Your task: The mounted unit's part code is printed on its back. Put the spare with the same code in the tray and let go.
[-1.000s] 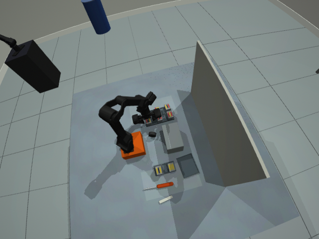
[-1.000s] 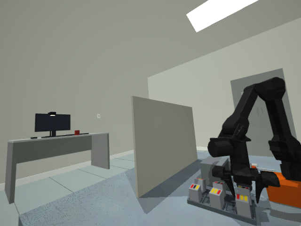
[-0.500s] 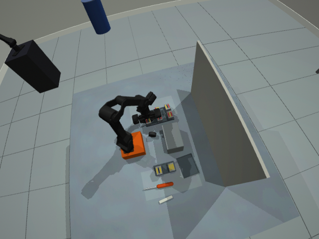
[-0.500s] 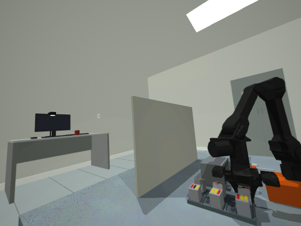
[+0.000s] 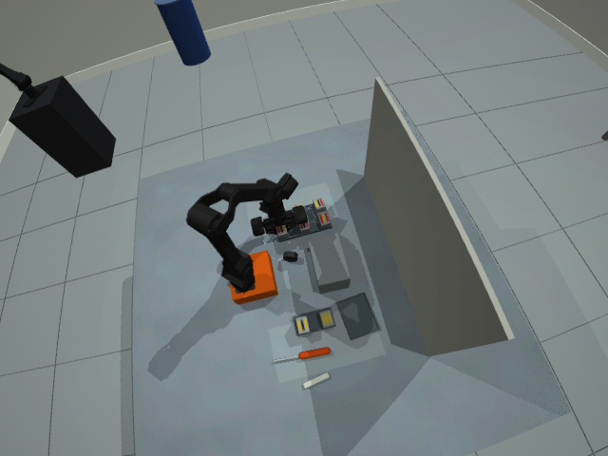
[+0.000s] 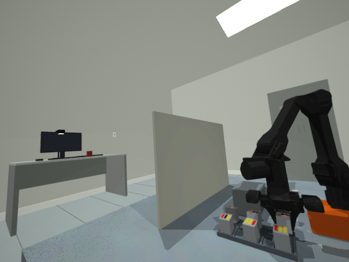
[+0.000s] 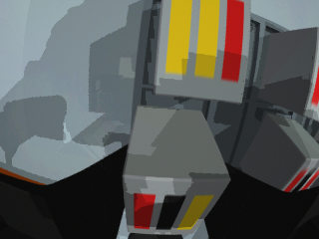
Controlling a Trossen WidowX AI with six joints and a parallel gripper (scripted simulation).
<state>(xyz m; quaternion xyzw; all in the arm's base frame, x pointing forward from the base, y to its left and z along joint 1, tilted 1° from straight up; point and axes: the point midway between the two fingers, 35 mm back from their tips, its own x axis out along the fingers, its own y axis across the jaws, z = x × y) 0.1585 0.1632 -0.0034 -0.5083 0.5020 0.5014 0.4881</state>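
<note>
Right now the tray is 170 mm ahead of my gripper tip, 350 mm to the right of it and 20 mm below it. Round my gripper tip: black tape roll 10 mm ahead, 100 mm to the right; then grey mounted unit 130 mm ahead, 160 mm to the right, 20 mm above; then grey spare 30 mm above.
</note>
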